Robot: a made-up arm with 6 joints. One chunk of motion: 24 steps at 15 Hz.
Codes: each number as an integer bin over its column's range. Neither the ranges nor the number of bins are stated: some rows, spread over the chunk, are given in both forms.
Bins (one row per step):
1: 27 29 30 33 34 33
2: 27 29 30 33 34 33
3: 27 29 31 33 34 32
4: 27 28 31 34 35 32
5: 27 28 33 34 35 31
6: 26 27 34 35 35 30
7: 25 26 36 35 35 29
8: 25 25 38 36 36 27
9: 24 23 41 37 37 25
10: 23 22 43 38 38 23
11: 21 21 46 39 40 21
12: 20 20 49 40 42 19
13: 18 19 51 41 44 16
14: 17 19 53 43 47 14
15: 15 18 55 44 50 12
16: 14 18 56 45 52 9
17: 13 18 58 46 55 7
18: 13 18 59 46 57 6
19: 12 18 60 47 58 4
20: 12 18 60 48 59 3
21: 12 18 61 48 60 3
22: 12 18 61 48 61 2
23: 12 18 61 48 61 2
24: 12 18 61 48 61 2
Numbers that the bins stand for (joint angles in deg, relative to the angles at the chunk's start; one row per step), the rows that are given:
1: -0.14 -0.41 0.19 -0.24 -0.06 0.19
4: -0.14 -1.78 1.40 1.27 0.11 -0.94
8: -0.87 -5.87 9.84 4.29 0.29 -6.57
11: -2.33 -11.33 19.49 8.81 0.98 -13.33
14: -3.79 -14.06 27.94 14.84 2.21 -21.22
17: -5.25 -15.43 33.97 19.37 3.60 -29.11
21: -5.62 -15.43 37.59 22.38 4.48 -33.62
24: -5.62 -15.43 37.59 22.38 4.65 -34.75
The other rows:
2: -0.14 -0.41 0.19 -0.24 -0.06 0.19
3: -0.14 -0.41 1.40 -0.24 -0.06 -0.94
5: -0.14 -1.78 3.81 1.27 0.11 -2.06
6: -0.51 -3.14 5.02 2.78 0.11 -3.19
7: -0.87 -4.51 7.43 2.78 0.11 -4.32
9: -1.24 -8.60 13.46 5.79 0.46 -8.83
10: -1.60 -9.97 15.87 7.30 0.63 -11.08
12: -2.70 -12.70 23.11 10.32 1.33 -15.59
13: -3.43 -14.06 25.52 11.83 1.68 -18.97
15: -4.52 -15.43 30.35 16.35 2.73 -23.48
16: -4.89 -15.43 31.56 17.86 3.08 -26.86
18: -5.25 -15.43 35.17 19.37 3.95 -30.24
19: -5.62 -15.43 36.38 20.87 4.13 -32.49
20: -5.62 -15.43 36.38 22.38 4.30 -33.62
22: -5.62 -15.43 37.59 22.38 4.65 -34.75
23: -5.62 -15.43 37.59 22.38 4.65 -34.75

